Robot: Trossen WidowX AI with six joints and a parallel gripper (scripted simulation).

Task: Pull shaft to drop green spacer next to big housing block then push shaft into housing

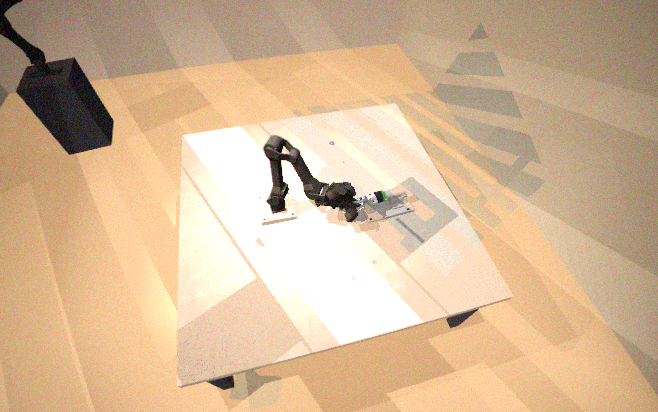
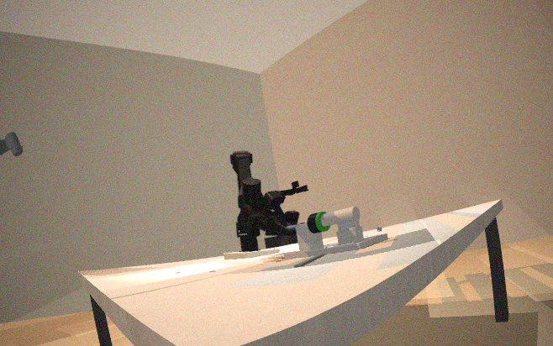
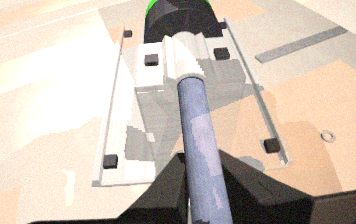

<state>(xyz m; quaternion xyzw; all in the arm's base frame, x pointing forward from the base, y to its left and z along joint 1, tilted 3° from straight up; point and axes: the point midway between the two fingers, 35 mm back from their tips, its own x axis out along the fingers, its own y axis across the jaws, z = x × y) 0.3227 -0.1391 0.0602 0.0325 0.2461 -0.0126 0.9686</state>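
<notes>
My gripper tip is 40 mm short of the pale blue-grey shaft and 20 mm below it. The rest, counted from my gripper tip: thin flat strip (180 mm ahead, 170 mm to the right, 60 mm below); black spacer (80 mm ahead, 20 mm above); green spacer (100 mm ahead, 20 mm above).
</notes>
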